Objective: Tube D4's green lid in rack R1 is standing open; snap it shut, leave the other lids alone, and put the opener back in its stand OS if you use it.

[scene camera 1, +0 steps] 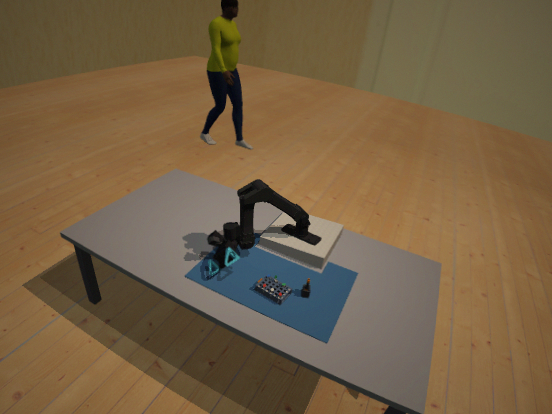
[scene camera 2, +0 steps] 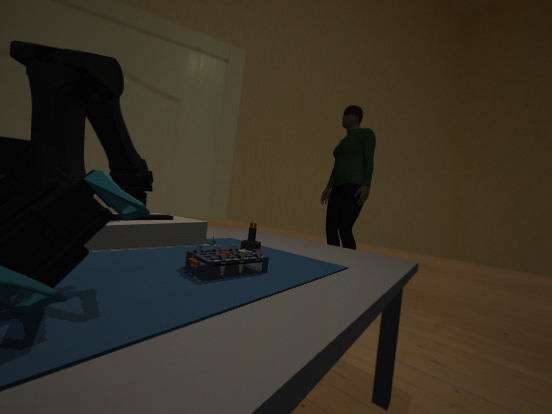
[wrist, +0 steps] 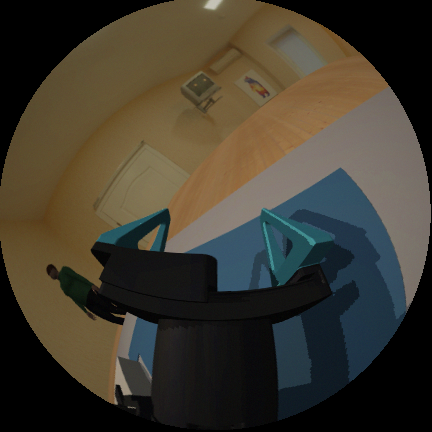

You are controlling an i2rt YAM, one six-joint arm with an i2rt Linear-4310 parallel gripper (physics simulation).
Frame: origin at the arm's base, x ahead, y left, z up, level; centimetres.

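Seen in the pictures: gripper, between the fingertips: (scene camera 1: 218, 270) (scene camera 2: 109, 246) (wrist: 214, 212); arm's base, origin of its link: (scene camera 1: 300, 235).
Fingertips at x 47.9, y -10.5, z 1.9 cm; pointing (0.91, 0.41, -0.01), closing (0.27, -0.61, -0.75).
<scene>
Pixels of each thing's middle, then the offset from my fingertips to it. "spot": a spot on its surface instead. Level surfaces: height alone.
- Rack R1, middle of its body: (scene camera 2: 227, 254) (scene camera 1: 273, 286) dx -11.9, dy +19.9, dz -4.3 cm
- blue mat, height of its surface: dz -7.2 cm
- dark opener with orange tips, middle of its body: (scene camera 2: 251, 238) (scene camera 1: 307, 286) dx -20.0, dy +31.3, dz -2.6 cm
- grey table, height of its surface: dz -7.5 cm
- orange piece, a spot on its surface: (scene camera 2: 193, 262) spot: dx -11.1, dy +13.2, dz -5.1 cm
Rack R1 (scene camera 1: 266, 295) (scene camera 2: 204, 270), a small dark rack of tubes with coloured lids, lies on the blue mat (scene camera 1: 320, 320) (scene camera 2: 150, 300). A green lid (scene camera 1: 275, 277) (scene camera 2: 214, 240) stands upright at its far side; its position label is unreadable. Another green lid (scene camera 1: 283, 285) (scene camera 2: 234, 246) sits lower, looking closed. The dark opener with orange tips (scene camera 1: 308, 281) (scene camera 2: 252, 231) stands upright in stand OS (scene camera 1: 305, 292) (scene camera 2: 251, 245) beside the rack. My gripper (scene camera 1: 222, 264) (scene camera 2: 106, 255) (wrist: 214, 212) is open and empty, above the mat's left end in scene camera 1, well apart from the rack.
The arm's base stands on a pale block (scene camera 1: 295, 250) (scene camera 2: 165, 233) behind the mat. The grey table (scene camera 1: 135, 215) (scene camera 2: 280, 325) extends around the mat. An orange piece (scene camera 2: 193, 262) shows at the rack's left corner. A person (scene camera 1: 225, 45) (scene camera 2: 354, 155) (wrist: 75, 287) stands beyond the table.
</scene>
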